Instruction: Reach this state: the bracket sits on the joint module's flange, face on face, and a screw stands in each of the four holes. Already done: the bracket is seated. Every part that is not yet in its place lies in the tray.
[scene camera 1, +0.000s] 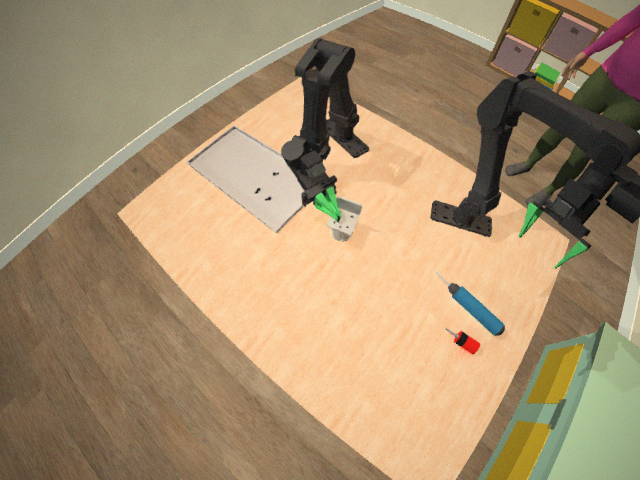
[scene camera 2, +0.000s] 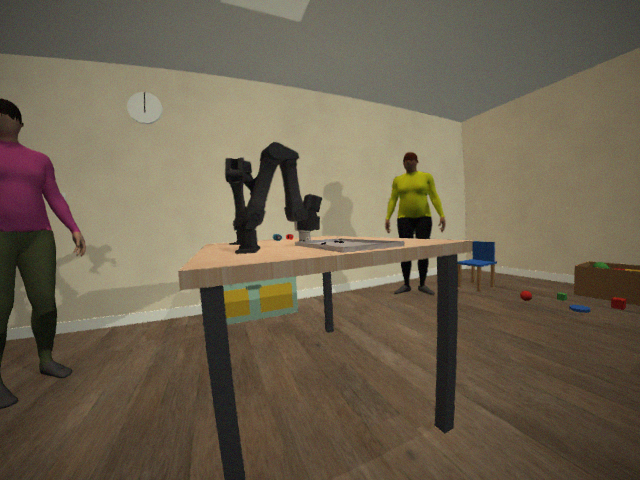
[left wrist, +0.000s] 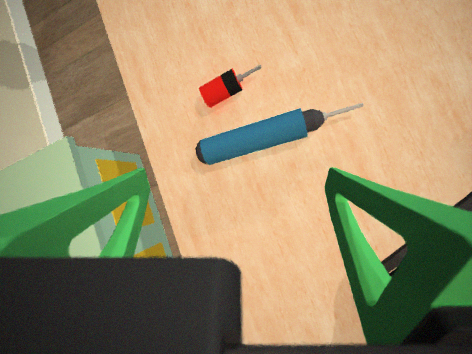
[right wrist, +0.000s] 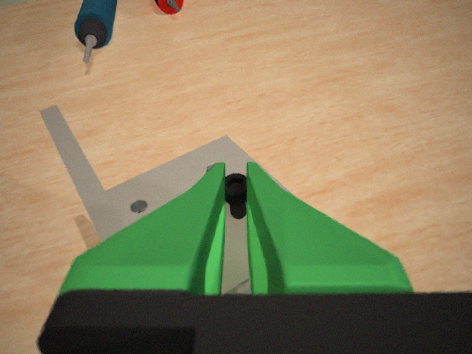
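Where they show: left gripper, fingertip midpoint: (scene camera 1: 536, 252) (left wrist: 237, 178); right gripper, fingertip midpoint: (scene camera 1: 339, 218) (right wrist: 235, 177); left arm's base, origin of the base link: (scene camera 1: 461, 219); right arm's base, origin of the base link: (scene camera 1: 343, 137) (scene camera 2: 249, 250).
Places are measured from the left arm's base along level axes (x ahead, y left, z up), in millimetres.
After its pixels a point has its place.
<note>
The grey bracket (scene camera 1: 347, 214) {x 139, y -336, z 66 mm} sits on the joint module in the middle of the table, beside the tray (scene camera 1: 248, 175) {x 53, y -675, z 4 mm}. My right gripper (scene camera 1: 330, 207) is shut on a black screw (right wrist: 235, 190) {x 164, y -357, z 84 mm} and holds it over the bracket (right wrist: 152, 190) {x 149, y -319, z 66 mm}, whose open holes (right wrist: 138, 206) {x 141, y -319, z 63 mm} show beside the fingers. Three black screws (scene camera 1: 262, 191) {x 98, y -606, z 4 mm} lie in the tray. My left gripper (scene camera 1: 555, 238) is open and empty, high above the table's right edge; it also shows in the left wrist view (left wrist: 236, 213).
A blue screwdriver (scene camera 1: 474, 309) {x 288, y 49, z 36 mm} and a short red one (scene camera 1: 465, 341) {x 375, y 37, z 33 mm} lie on the table at the right, also in the left wrist view (left wrist: 263, 133) {x 271, y 51, z 41 mm}. A green cabinet (scene camera 1: 569, 413) stands below the table edge. People stand in the room.
</note>
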